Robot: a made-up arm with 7 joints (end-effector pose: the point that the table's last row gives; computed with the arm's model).
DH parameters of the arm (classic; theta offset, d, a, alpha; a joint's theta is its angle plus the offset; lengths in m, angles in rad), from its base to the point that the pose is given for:
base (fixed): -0.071 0 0 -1.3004
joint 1: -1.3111 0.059 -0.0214 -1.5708
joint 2: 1.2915 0 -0.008 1.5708
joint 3: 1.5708 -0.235 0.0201 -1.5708
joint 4: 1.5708 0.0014 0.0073 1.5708
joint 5: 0 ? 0 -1.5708
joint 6: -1.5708 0 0.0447 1.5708
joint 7: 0 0 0 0
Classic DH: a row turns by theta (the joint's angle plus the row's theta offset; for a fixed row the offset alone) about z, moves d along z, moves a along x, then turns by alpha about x.
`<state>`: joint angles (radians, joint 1 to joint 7).
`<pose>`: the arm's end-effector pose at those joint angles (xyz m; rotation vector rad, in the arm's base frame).
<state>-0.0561 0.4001 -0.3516 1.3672 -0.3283 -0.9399 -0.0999</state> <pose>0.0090 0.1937 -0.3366 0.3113 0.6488 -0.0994</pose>
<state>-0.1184 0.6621 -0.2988 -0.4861 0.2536 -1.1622 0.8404</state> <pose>0.0824 0.1280 -0.1573 -0.1742 -1.3802 -0.2042</pose>
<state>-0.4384 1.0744 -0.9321 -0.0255 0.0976 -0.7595 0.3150</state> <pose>0.1426 0.1758 -0.1851 0.6588 -0.4909 -0.9626</pose>
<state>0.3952 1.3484 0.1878 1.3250 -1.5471 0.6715 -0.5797</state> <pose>-0.0570 0.4169 -0.0854 -0.6082 0.8427 1.0019</pose>
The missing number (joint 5, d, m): 0.0966
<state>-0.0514 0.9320 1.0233 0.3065 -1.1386 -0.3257 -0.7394</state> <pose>0.0601 0.3716 -0.0669 0.1675 -0.8181 0.1252</pose>
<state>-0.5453 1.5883 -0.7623 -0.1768 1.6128 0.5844 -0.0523</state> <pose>0.1855 0.2570 -0.0409 3.0657 -0.4105 0.1468</pose>
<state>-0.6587 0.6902 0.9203 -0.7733 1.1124 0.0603 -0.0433</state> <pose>0.1258 0.2205 -0.0095 1.5459 -0.8808 1.4775</pose>
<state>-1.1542 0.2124 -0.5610 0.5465 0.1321 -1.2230 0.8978</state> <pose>0.2871 -0.0208 -0.0923 -0.3780 -1.3928 -0.2279</pose>
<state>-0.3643 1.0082 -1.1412 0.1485 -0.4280 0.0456 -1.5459</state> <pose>0.1131 0.2021 -0.2541 -0.0644 1.2854 -2.1939</pose>
